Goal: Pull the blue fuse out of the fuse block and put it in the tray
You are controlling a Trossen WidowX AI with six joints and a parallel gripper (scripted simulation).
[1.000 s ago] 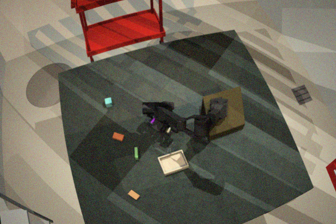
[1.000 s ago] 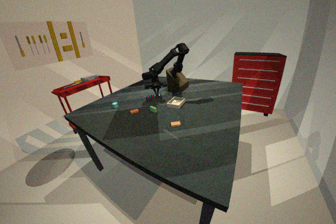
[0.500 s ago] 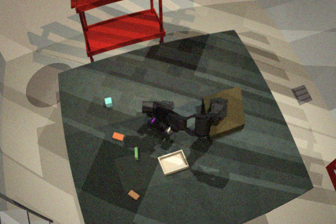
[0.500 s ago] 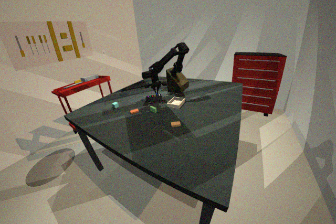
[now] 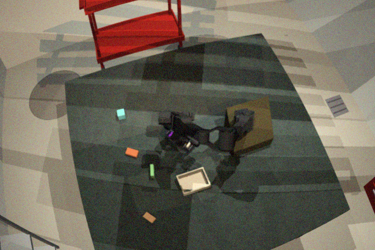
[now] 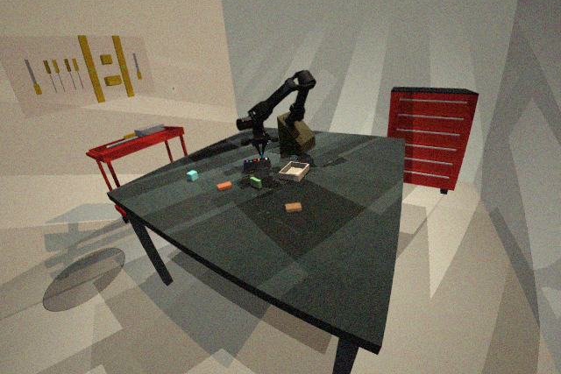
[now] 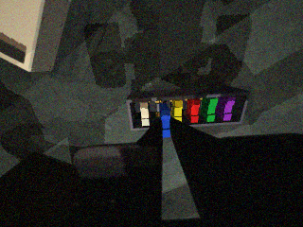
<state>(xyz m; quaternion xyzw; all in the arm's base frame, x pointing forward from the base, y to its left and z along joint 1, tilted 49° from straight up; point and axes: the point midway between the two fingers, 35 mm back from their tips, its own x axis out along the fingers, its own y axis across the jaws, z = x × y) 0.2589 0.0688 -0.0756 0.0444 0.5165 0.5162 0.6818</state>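
My gripper tip is now 10 mm short of the tray, 200 mm to the right of it and 60 mm above it. The rest, counted from my gripper tip: green block 180 mm ahead, 100 mm to the left, 50 mm below; blue fuse 10 mm below; cyan cube 270 mm ahead, 250 mm to the right, 40 mm below.
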